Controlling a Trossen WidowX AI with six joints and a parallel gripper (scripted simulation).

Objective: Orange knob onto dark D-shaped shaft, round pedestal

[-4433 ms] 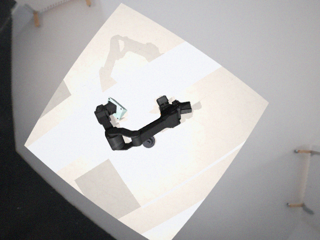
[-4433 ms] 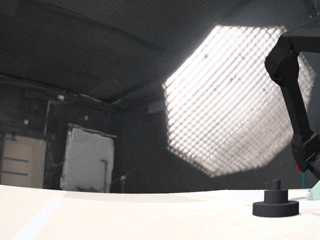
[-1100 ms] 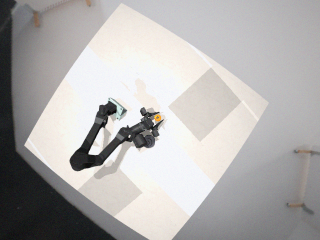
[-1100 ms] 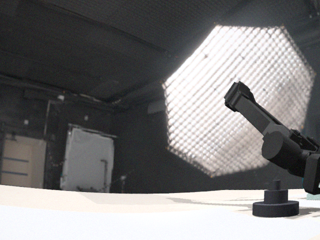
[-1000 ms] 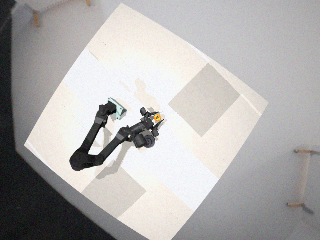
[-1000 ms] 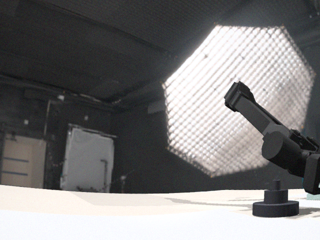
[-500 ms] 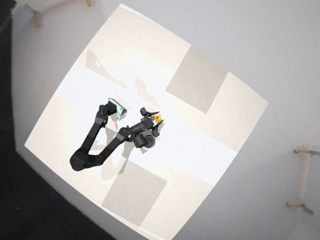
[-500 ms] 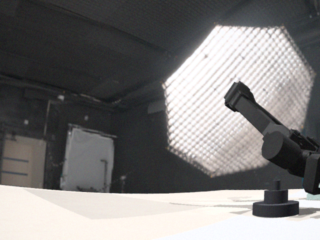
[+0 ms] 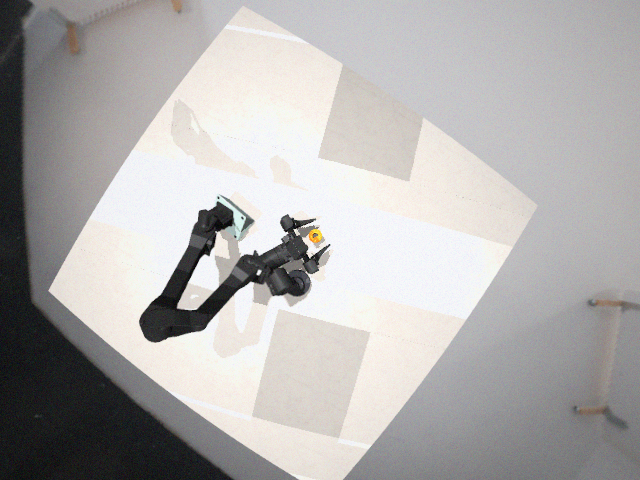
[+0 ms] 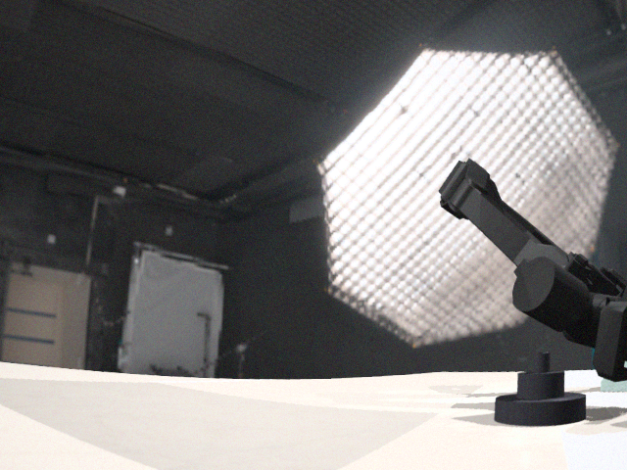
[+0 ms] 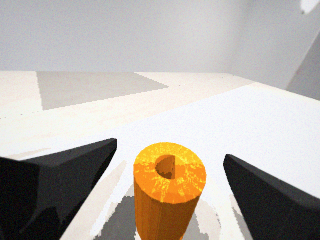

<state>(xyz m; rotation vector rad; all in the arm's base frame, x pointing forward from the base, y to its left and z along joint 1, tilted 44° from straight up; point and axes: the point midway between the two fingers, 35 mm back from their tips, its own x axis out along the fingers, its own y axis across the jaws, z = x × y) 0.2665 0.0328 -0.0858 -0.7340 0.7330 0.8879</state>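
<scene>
The orange knob is 20 mm to the right of my gripper tip, 20 mm below it and 10 mm behind it. From my gripper tip the other things lie so: round pedestal: 180 mm to the right, 20 mm below, 20 mm ahead.
</scene>
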